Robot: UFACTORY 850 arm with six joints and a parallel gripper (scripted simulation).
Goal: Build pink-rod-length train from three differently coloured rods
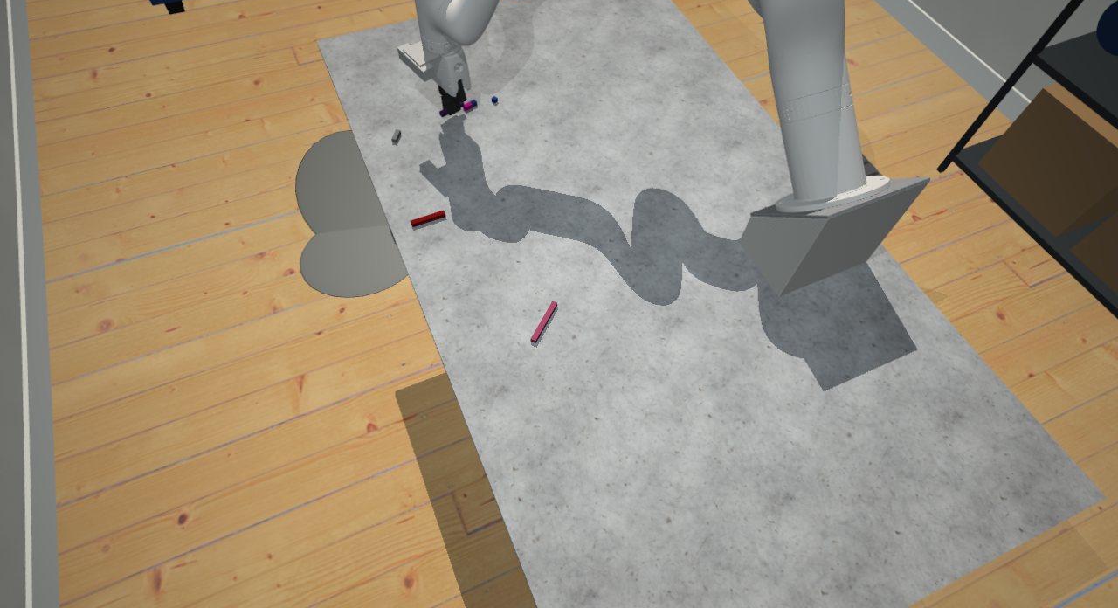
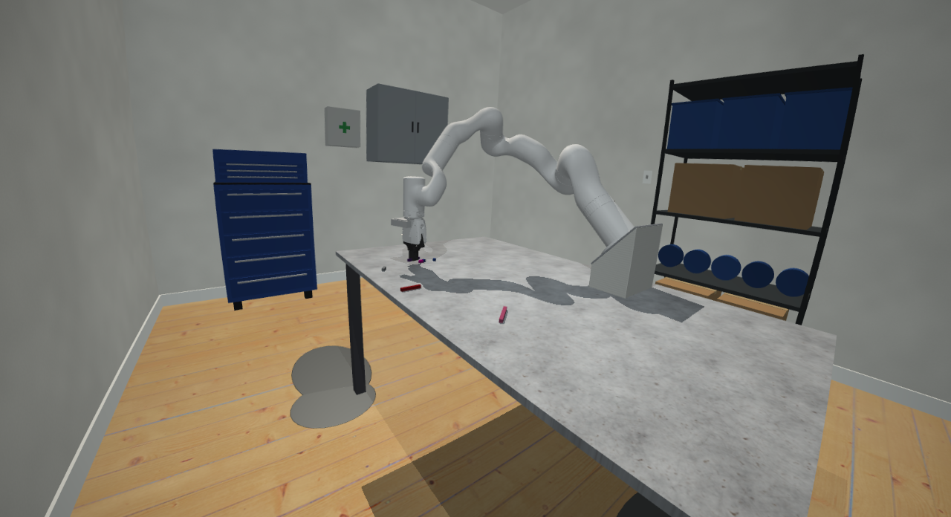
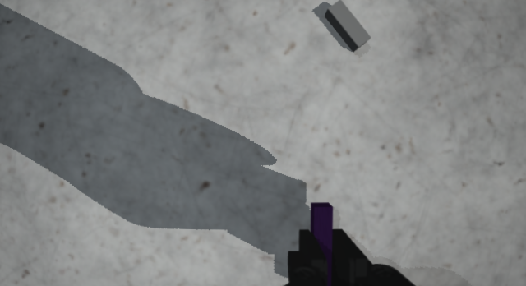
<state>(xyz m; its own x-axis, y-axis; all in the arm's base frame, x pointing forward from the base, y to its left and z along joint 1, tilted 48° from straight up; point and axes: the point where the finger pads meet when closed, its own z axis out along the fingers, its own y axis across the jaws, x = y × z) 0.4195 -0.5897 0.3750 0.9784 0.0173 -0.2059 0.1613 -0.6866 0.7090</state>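
Right now my hand is 2 cm above the purple rod. The rest, counted from my hand: magenta rod 4 cm behind, 3 cm below, 1 cm to the right; grey rod 14 cm ahead, 3 cm below; red rod 24 cm to the left, 18 cm ahead, 3 cm below.
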